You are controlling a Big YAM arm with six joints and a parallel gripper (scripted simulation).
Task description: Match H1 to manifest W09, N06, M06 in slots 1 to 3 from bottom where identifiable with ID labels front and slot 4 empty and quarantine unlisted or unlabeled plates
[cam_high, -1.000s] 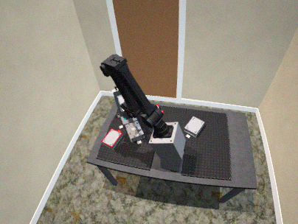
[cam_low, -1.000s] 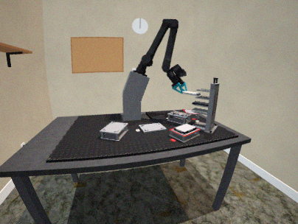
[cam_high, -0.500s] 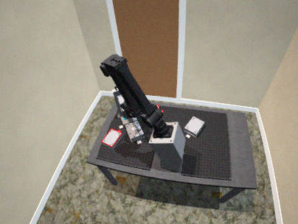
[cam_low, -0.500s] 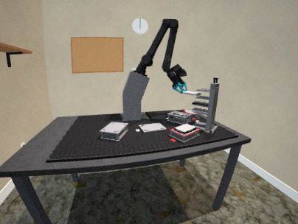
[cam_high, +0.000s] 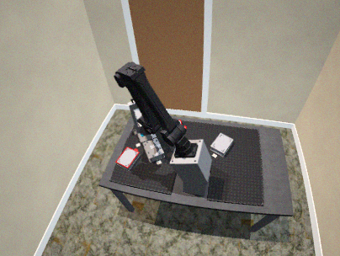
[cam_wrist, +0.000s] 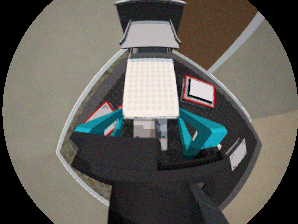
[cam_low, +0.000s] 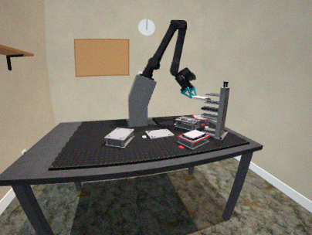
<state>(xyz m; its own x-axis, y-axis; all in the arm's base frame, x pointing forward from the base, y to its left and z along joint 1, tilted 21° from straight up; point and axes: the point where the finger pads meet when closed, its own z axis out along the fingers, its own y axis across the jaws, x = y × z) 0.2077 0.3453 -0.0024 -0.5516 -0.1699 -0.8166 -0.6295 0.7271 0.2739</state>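
Now: the white well plate 4 cm ahead of my hand, 4 cm to the left of it and 1 cm below it.
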